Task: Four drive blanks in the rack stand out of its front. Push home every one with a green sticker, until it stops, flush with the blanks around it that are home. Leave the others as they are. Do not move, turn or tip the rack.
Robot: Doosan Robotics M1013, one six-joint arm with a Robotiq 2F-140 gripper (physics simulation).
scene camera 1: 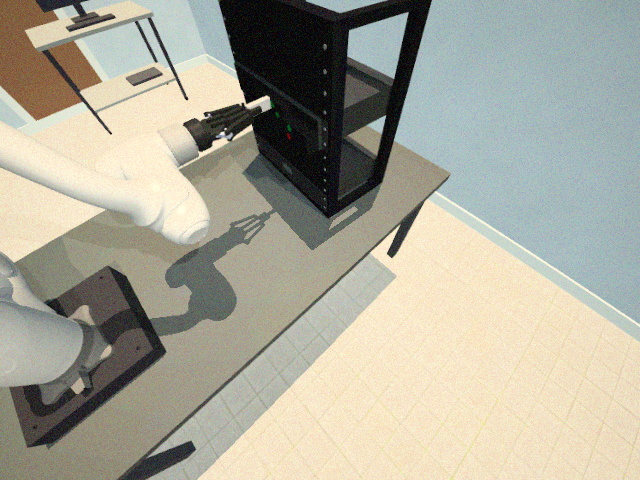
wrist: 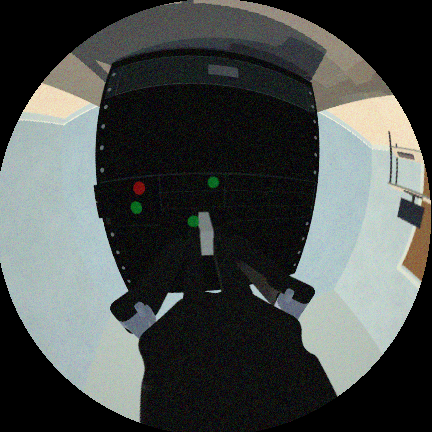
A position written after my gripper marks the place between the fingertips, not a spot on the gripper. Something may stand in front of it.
Note:
I see my gripper (scene camera 1: 269, 102) and a black rack (scene camera 1: 319, 95).
The black rack also shows in the wrist view (wrist: 179, 131). My gripper is seen too in the wrist view (wrist: 203, 220).

